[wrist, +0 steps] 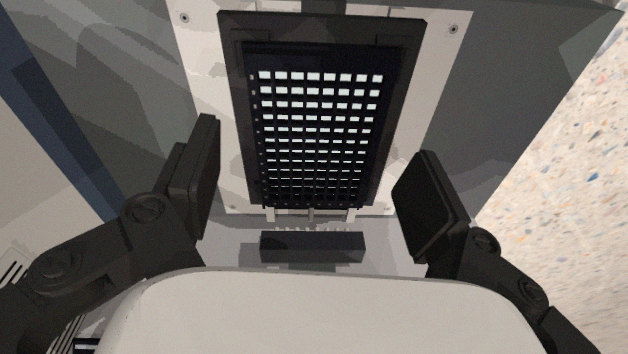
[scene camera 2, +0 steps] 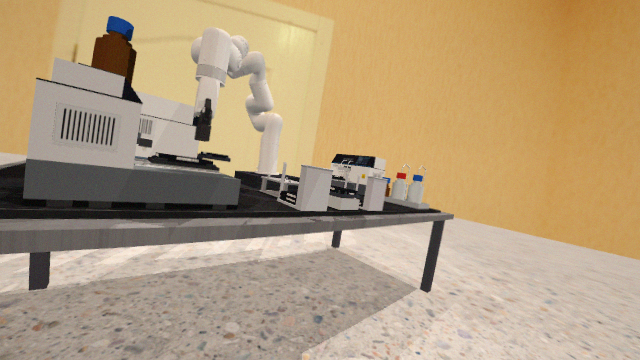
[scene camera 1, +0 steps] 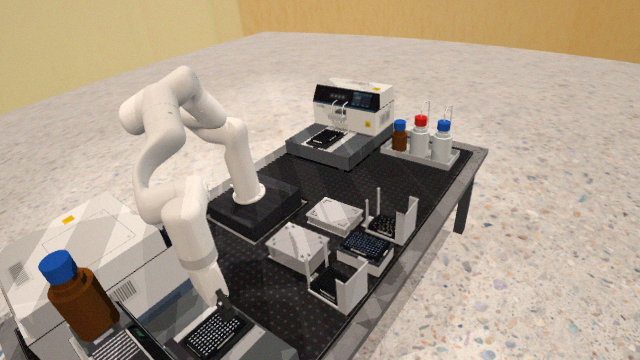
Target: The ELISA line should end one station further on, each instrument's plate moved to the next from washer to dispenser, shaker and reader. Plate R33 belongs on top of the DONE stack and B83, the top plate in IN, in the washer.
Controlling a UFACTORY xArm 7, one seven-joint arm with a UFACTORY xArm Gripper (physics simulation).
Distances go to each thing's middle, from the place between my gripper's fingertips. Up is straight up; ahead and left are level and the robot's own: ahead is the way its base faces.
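That plate with blue wells [scene camera 1: 369, 246] is 150 mm ahead of my hand, 90 mm below it, and 420 mm to the left of it.
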